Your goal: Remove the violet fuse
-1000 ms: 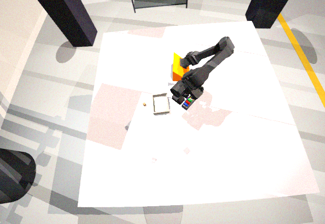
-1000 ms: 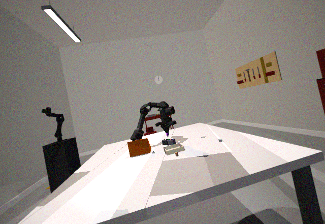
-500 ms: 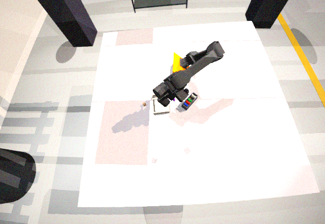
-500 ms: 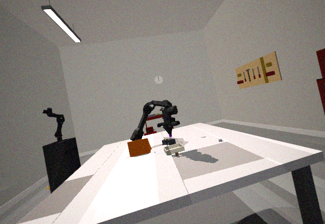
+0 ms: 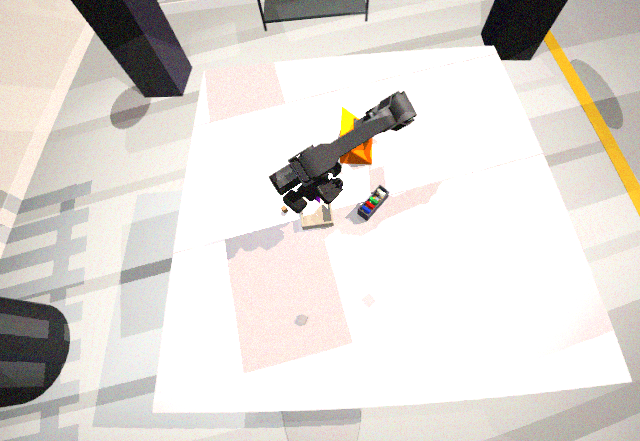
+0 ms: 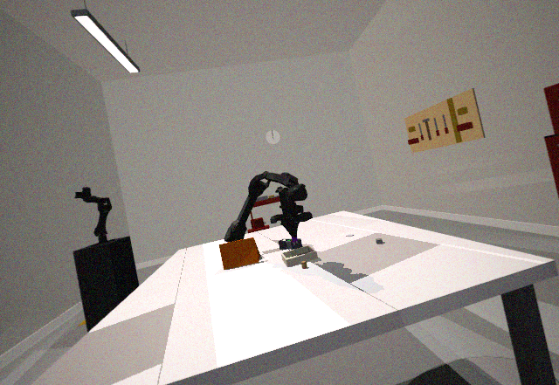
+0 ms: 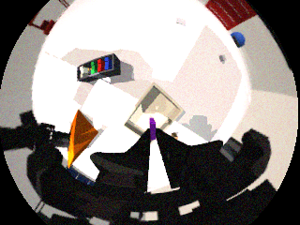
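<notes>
Now: gripper tip 10 mm above the violet fuse. Also, from my gripper tip: pale cube 350 mm ahead, 90 mm below, 30 mm to the right; brown cube 110 mm to the right, 80 mm below, 10 mm ahead; tray 90 mm below, 10 mm to the right.
</notes>
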